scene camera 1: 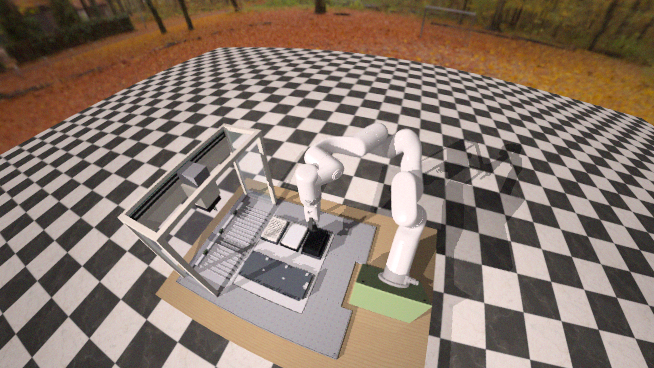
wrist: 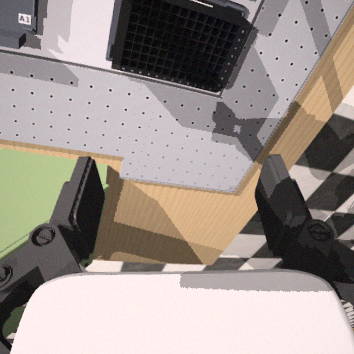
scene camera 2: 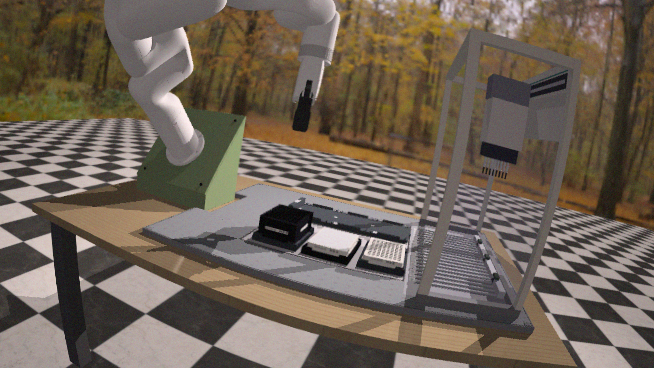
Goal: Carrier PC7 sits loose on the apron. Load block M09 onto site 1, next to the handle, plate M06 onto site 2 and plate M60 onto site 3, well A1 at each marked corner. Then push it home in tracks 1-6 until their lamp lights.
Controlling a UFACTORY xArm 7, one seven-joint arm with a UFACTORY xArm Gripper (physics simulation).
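Where they show: gripper, fingertip midpoint: [scene camera 1: 314, 220] [wrist: 179, 174] [scene camera 2: 299, 130]; arm's base, link origin: [scene camera 1: 393, 281] [scene camera 2: 185, 147].
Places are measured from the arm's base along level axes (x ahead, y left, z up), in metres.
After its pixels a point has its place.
Note:
My gripper [scene camera 1: 312, 226] {x 0.378, y -0.048, z 0.107 m} [scene camera 2: 300, 128] {x 0.378, y -0.048, z 0.107 m} [wrist: 179, 174] {x 0.378, y -0.048, z 0.107 m} is open and empty, high above the deck near the black block. Block M09 [scene camera 1: 315, 243] {x 0.379, y -0.046, z -0.076 m} [scene camera 2: 285, 220] {x 0.409, y -0.109, z -0.074 m} [wrist: 175, 47] {x 0.385, y -0.066, z -0.082 m}, black with a grid of wells, sits in a dark holder; its label is unreadable now. A plain white plate [scene camera 1: 294, 235] {x 0.500, y -0.047, z -0.101 m} [scene camera 2: 332, 242] {x 0.508, y -0.080, z -0.100 m} and a white plate with visible wells [scene camera 1: 274, 228] {x 0.612, y -0.032, z -0.102 m} [scene camera 2: 386, 251] {x 0.616, y -0.041, z -0.101 m} sit beside it in a row; their labels cannot be read. The dark grey carrier PC7 [scene camera 1: 275, 275] {x 0.465, y 0.167, z -0.116 m} [scene camera 2: 360, 223] {x 0.496, y 0.163, z -0.116 m} [wrist: 10, 27] {x 0.331, y 0.106, z -0.116 m} lies flat beside the row, with no labware on it. An A1 mark shows on it in the wrist view.
Ribbed tracks [scene camera 1: 242, 227] {x 0.782, y 0.039, z -0.128 m} [scene camera 2: 445, 265] lie under a framed gantry [scene camera 1: 266, 170] {x 0.716, y -0.171, z 0.137 m} [scene camera 2: 452, 170] {x 0.719, y -0.191, z 0.109 m}, with small fittings along their far edge. A pipetting head [scene camera 1: 196, 174] {x 0.770, y 0.128, z 0.333 m} [scene camera 2: 505, 117] hangs inside the gantry. The arm stands on a green base [scene camera 1: 382, 300] {x 0.014, y 0.102, z 0.032 m} [scene camera 2: 225, 170] {x 0.135, y 0.037, z -0.041 m}.

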